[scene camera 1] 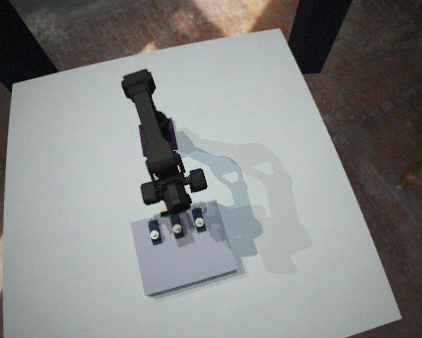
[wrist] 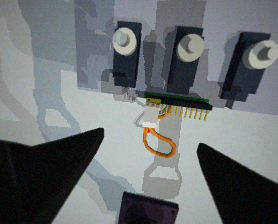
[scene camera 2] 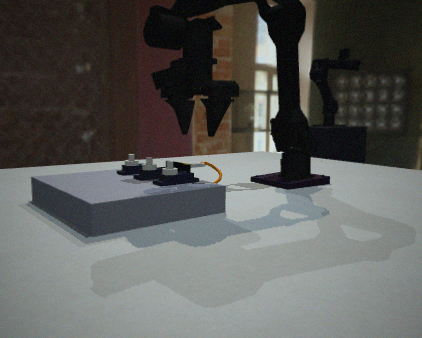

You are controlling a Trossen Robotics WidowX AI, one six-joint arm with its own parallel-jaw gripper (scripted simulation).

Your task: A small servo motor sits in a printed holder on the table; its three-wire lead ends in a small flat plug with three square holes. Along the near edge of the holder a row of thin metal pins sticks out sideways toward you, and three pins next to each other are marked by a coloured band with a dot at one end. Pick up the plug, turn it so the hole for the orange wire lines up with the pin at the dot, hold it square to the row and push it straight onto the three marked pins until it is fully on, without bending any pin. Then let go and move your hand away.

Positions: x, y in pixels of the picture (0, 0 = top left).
Labels:
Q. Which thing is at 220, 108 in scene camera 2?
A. My gripper.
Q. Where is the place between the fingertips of my gripper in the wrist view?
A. At 149, 139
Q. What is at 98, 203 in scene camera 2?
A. A grey holder.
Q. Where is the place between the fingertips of my gripper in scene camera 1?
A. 177, 195

